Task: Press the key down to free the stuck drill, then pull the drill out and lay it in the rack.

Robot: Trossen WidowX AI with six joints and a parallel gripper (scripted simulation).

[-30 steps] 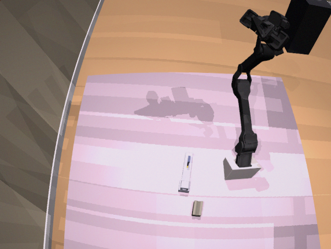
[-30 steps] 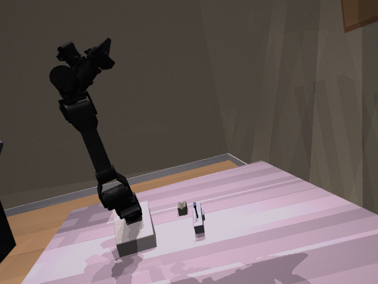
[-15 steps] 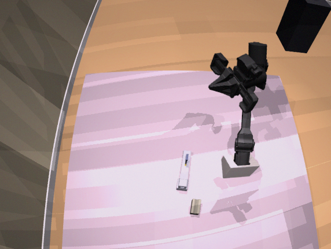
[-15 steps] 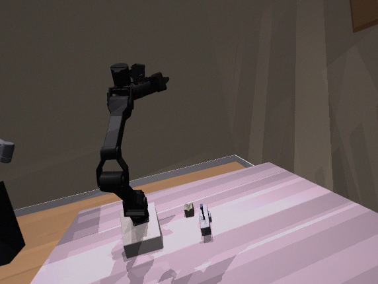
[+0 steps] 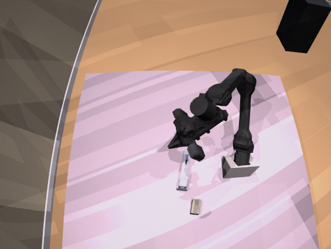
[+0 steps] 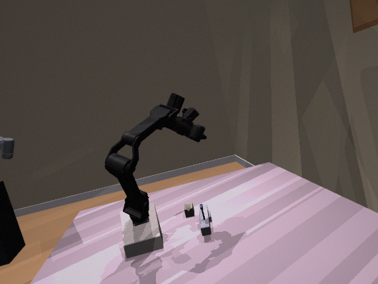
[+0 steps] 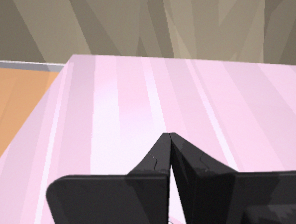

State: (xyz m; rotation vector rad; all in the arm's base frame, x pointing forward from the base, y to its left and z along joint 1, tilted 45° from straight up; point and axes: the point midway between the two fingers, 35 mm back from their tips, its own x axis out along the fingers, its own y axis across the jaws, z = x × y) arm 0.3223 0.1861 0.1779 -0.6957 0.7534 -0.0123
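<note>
Right now the small dark piece is 90 mm behind my gripper tip, 60 mm to the right of it and 290 mm below it. From my gripper tip the other things lie so: drill 80 mm behind, 10 mm to the right, 330 mm below; then rack 120 mm behind, 150 mm to the left, 350 mm below.
</note>
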